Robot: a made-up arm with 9 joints.
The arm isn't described. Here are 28 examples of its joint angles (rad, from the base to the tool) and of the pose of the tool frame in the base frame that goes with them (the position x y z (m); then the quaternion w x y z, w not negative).
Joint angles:
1: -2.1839 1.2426 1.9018 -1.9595 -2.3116 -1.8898 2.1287 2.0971 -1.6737
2: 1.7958 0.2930 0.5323 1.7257 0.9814 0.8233 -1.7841 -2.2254 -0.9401
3: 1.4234 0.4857 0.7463 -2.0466 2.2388 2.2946 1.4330 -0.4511 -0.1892
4: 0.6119 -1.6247 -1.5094 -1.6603 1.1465 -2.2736 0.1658 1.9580 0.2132
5: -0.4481 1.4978 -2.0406 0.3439 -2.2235 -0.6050 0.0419 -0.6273 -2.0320
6: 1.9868 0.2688 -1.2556 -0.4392 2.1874 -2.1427 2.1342 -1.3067 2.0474
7: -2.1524 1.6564 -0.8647 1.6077 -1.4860 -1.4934 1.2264 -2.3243 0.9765
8: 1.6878 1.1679 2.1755 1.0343 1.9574 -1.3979 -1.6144 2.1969 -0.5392
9: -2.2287 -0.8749 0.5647 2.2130 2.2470 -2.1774 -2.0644 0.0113 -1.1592
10: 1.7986 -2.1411 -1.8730 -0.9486 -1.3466 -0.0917 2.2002 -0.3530 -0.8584
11: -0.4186 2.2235 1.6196 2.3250 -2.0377 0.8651 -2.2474 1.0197 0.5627
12: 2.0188 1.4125 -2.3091 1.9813 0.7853 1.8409 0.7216 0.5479 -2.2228
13: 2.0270 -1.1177 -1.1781 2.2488 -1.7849 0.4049 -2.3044 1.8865 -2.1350
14: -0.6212 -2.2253 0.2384 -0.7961 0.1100 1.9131 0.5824 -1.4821 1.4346
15: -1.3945 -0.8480 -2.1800 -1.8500 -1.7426 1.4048 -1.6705 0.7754 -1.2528
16: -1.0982 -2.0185 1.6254 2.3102 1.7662 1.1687 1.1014 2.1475 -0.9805
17: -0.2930 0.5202 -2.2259 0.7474 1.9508 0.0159 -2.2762 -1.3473 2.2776
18: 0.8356 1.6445 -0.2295 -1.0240 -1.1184 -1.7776 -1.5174 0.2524 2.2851
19: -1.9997 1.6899 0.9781 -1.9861 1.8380 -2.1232 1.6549 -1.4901 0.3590
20: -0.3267 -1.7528 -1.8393 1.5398 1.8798 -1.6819 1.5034 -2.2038 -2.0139
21: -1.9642 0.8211 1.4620 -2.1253 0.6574 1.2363 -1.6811 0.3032 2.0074
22: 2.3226 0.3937 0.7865 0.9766 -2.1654 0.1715 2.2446 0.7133 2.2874
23: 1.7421 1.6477 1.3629 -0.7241 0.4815 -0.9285 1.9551 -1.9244 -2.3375
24: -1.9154 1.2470 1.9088 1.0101 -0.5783 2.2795 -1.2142 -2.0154 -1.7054
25: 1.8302 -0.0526 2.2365 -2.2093 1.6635 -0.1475 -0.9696 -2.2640 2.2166
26: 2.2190 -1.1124 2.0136 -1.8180 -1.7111 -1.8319 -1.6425 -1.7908 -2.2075
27: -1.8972 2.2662 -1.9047 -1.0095 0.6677 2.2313 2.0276 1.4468 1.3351
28: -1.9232 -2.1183 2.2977 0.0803 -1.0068 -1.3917 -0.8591 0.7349 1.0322
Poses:
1: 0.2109 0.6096 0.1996 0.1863 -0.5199 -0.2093 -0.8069
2: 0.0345 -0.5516 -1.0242 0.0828 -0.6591 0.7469 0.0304
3: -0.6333 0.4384 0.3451 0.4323 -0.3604 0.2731 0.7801
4: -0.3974 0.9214 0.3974 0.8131 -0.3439 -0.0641 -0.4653
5: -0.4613 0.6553 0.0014 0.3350 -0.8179 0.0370 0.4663
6: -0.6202 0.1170 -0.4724 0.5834 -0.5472 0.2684 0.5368
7: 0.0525 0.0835 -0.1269 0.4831 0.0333 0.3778 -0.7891
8: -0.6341 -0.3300 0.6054 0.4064 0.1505 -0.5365 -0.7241
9: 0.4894 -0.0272 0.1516 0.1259 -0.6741 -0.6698 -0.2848
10: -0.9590 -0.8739 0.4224 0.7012 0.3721 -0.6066 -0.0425
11: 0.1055 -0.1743 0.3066 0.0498 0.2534 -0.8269 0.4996
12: 0.4000 -0.6898 -0.7123 0.2509 -0.5556 0.7586 0.2301
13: 0.1430 -0.5347 0.5581 0.4733 0.1215 -0.0378 0.8716
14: -0.0867 0.3789 -0.7077 0.6253 -0.0085 -0.7226 0.2946
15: 0.2320 -0.7808 -0.3013 0.1844 -0.2109 -0.8765 0.3916
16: 0.6275 -0.0564 0.6952 0.0573 0.2256 0.5353 -0.8119
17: -0.3332 0.1705 0.8491 0.7472 -0.5164 0.4090 0.0878
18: 0.4874 -0.1290 -0.2922 0.5890 -0.6115 0.4054 -0.3389
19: 0.6165 -0.4595 -0.1856 0.3012 -0.5609 -0.6727 -0.3770
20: 1.2722 0.6005 -0.1877 0.0273 -0.6133 -0.5248 -0.5897
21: -0.0237 -0.4927 0.7581 0.6218 -0.4855 -0.0886 -0.6082
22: -0.4384 -0.3023 0.6321 0.7385 -0.5103 -0.1711 -0.4062
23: 0.1136 -0.9650 1.1238 0.0457 0.2679 0.0125 0.9623
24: 1.1347 -0.1373 0.2628 0.7563 -0.4241 0.3970 -0.3009
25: 0.2725 0.1096 -0.3565 0.0567 0.2702 -0.4810 0.8321
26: 0.5143 -0.0823 0.0096 0.6154 0.0385 0.6299 0.4723
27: 0.1774 -0.8767 -0.5691 0.5944 0.7869 0.1651 -0.0174
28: 0.5198 0.0064 0.0157 0.7110 0.0119 0.1932 -0.6760
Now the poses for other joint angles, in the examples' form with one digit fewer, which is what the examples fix.
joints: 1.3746 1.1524 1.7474 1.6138 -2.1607 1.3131 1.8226 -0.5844 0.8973
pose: -0.557 0.506 0.148 0.707 -0.548 -0.311 -0.321
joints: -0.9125 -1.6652 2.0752 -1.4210 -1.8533 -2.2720 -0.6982 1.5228 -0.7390
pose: -0.685 -0.271 0.754 0.330 0.513 -0.105 -0.785
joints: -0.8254 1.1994 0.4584 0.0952 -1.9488 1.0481 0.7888 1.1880 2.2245
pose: 0.071 0.170 -0.626 0.072 -0.685 0.327 0.648
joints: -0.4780 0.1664 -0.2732 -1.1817 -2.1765 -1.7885 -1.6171 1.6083 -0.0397
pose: 0.008 0.570 -0.104 0.693 -0.719 -0.040 -0.024
